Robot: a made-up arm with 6 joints. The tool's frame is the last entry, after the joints. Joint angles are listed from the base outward. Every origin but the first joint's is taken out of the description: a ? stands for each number. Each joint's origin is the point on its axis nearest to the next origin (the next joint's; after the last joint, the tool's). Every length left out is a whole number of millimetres.
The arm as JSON. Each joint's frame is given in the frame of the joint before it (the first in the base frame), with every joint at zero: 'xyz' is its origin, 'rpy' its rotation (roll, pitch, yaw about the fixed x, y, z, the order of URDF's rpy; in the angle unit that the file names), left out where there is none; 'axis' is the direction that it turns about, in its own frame. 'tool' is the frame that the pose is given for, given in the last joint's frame.
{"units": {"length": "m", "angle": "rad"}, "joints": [
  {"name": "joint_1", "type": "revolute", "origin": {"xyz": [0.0, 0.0, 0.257]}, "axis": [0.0, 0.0, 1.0]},
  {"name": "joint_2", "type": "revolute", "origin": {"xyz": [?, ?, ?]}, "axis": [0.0, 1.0, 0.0]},
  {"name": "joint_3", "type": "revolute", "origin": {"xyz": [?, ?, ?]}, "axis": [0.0, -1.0, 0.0]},
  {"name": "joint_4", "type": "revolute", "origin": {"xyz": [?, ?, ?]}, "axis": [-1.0, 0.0, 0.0]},
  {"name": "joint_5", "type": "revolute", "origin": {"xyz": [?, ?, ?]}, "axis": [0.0, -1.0, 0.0]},
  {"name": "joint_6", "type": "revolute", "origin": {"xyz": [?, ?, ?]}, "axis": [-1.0, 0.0, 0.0]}
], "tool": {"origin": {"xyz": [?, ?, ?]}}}
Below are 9 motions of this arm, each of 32 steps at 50 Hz.
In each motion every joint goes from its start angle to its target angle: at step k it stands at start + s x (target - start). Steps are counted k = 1, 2, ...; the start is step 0. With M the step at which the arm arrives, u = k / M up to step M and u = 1 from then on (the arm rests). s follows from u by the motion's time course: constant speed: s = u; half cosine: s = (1 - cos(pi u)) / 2; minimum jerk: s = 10 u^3 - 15 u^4 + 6 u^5.
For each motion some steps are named. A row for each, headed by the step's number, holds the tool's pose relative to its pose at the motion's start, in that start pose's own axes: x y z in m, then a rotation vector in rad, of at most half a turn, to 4 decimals.
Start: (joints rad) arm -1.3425 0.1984 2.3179 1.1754 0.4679 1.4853
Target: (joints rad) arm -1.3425 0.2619 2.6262 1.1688 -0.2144 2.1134
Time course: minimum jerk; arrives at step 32
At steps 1, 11, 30, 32:
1: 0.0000 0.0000 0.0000 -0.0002 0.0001 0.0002
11: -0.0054 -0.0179 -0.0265 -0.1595 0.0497 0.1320
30: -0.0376 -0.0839 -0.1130 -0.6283 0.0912 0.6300
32: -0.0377 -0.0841 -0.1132 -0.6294 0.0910 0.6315

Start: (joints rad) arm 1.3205 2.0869 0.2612 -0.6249 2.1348 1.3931
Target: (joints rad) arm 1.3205 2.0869 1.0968 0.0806 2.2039 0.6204
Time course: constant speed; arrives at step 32
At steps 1, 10, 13, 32:
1: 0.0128 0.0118 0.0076 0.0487 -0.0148 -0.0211
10: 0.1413 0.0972 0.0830 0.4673 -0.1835 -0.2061
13: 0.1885 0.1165 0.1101 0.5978 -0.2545 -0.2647
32: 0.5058 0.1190 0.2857 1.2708 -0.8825 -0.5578

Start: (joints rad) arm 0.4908 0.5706 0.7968 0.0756 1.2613 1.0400
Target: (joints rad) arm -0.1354 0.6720 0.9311 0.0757 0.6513 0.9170
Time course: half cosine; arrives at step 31
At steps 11, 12, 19, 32:
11: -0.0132 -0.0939 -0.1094 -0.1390 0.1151 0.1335
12: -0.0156 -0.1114 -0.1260 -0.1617 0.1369 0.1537
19: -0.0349 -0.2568 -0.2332 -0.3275 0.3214 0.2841
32: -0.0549 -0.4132 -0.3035 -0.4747 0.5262 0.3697

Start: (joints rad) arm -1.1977 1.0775 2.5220 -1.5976 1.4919 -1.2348
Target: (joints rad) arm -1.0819 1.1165 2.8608 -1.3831 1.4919 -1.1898
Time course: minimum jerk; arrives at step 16
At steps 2, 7, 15, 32:
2: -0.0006 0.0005 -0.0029 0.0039 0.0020 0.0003
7: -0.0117 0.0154 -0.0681 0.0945 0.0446 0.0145
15: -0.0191 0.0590 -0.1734 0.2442 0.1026 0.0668
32: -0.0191 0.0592 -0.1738 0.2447 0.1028 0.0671

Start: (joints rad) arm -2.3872 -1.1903 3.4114 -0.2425 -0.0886 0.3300
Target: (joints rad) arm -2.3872 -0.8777 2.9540 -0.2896 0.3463 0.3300
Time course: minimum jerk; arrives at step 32
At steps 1, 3, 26, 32:
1: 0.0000 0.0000 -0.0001 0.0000 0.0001 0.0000
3: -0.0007 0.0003 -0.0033 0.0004 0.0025 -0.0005
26: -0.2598 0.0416 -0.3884 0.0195 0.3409 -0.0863
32: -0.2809 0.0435 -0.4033 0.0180 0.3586 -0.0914

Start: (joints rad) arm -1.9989 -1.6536 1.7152 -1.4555 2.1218 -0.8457
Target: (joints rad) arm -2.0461 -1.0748 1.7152 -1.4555 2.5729 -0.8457
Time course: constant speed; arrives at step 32
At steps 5, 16, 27, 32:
5: -0.0040 -0.0383 0.0852 -0.0749 0.0010 0.0715
16: 0.0036 -0.0992 0.2811 -0.2257 0.0193 0.2407
27: 0.0342 -0.1266 0.4821 -0.3549 0.0601 0.4235
32: 0.0556 -0.1278 0.5729 -0.4057 0.0860 0.5102

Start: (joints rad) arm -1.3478 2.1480 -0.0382 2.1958 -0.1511 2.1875
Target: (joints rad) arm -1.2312 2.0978 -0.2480 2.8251 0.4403 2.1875
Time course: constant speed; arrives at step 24
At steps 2, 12, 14, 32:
2: -0.0017 -0.0147 -0.0015 -0.0616 0.0254 -0.0467
12: -0.0128 -0.0909 -0.0002 -0.3625 0.1208 -0.3109
14: -0.0156 -0.1065 0.0019 -0.4208 0.1333 -0.3692
32: -0.0331 -0.1837 0.0214 -0.6998 0.1606 -0.6835

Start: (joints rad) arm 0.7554 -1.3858 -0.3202 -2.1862 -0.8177 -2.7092
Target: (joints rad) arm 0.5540 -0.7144 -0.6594 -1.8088 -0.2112 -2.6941
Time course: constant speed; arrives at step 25
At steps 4, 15, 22, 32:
4: -0.0362 0.0872 -0.0189 0.0219 0.1192 0.2211
15: -0.1968 0.2758 -0.0346 0.0387 0.4088 0.8360
22: -0.3259 0.3461 -0.0156 0.0227 0.5528 1.2298
32: -0.3829 0.3634 -0.0007 0.0112 0.6019 1.3985

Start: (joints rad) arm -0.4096 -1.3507 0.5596 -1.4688 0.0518 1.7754
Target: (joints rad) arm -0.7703 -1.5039 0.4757 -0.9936 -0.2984 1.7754
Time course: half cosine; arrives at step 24
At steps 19, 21, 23, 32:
19: -0.0481 0.0830 0.1083 -0.7379 -0.0995 0.3815
21: -0.0525 0.0912 0.1164 -0.7923 -0.0993 0.4078
23: -0.0548 0.0955 0.1205 -0.8206 -0.0987 0.4212
32: -0.0551 0.0961 0.1211 -0.8242 -0.0987 0.4229

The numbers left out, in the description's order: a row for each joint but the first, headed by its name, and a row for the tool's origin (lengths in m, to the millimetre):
joint_2: 0.0 0.0 0.0
joint_3: 0.0 0.0 0.391
joint_4: 0.625 0.0 0.0
joint_5: 0.0 -0.139 0.0
joint_6: 0.0 0.0 0.0
tool: 0.0 0.0 0.0

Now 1 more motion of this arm.
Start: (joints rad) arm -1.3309 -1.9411 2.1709 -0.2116 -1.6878 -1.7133
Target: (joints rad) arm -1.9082 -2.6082 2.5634 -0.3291 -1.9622 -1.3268
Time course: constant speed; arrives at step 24
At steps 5, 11, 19, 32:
5: -0.1540 -0.0073 -0.1085 -0.2023 0.1285 0.1331
11: -0.3450 -0.0594 -0.1849 -0.4297 0.2789 0.3103
19: -0.5783 -0.1801 -0.1823 -0.6959 0.4657 0.5809
32: -0.6930 -0.2713 -0.1219 -0.8335 0.5696 0.7718

